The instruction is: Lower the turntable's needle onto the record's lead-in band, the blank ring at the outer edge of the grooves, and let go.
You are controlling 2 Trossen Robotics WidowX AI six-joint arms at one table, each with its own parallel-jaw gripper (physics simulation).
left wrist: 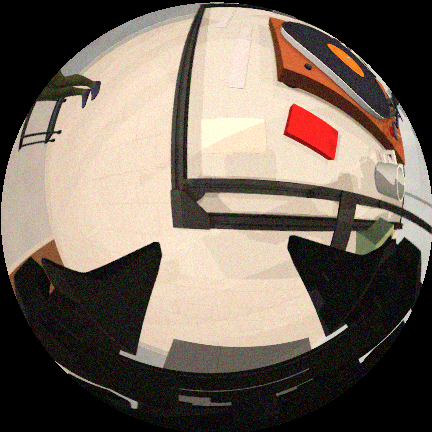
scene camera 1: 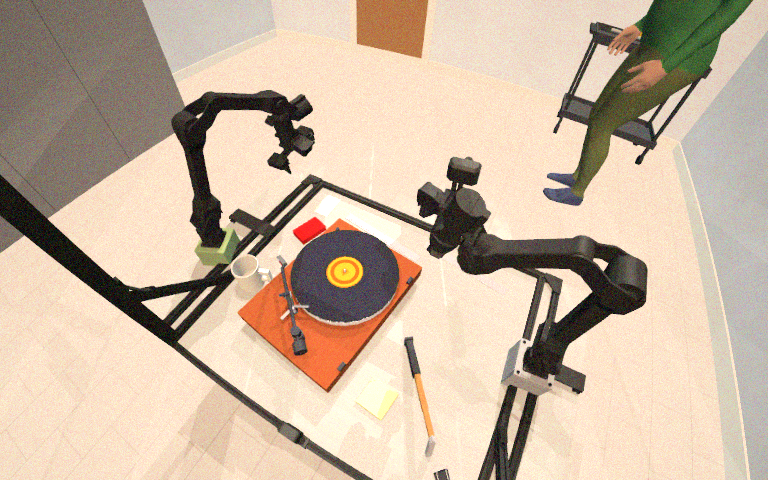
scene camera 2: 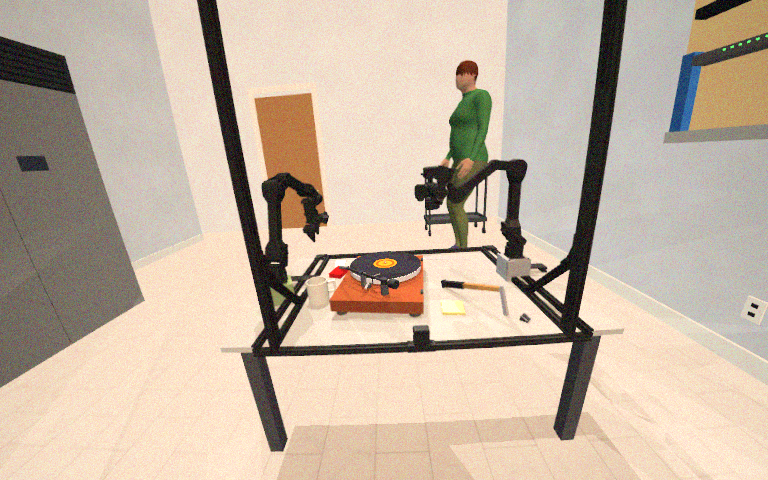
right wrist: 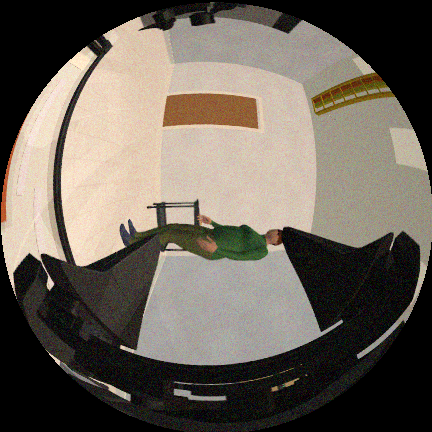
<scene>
my left gripper: open, holds nothing
my right gripper: open, holds nothing
a hammer: on the table
a white mug: on the table
</scene>
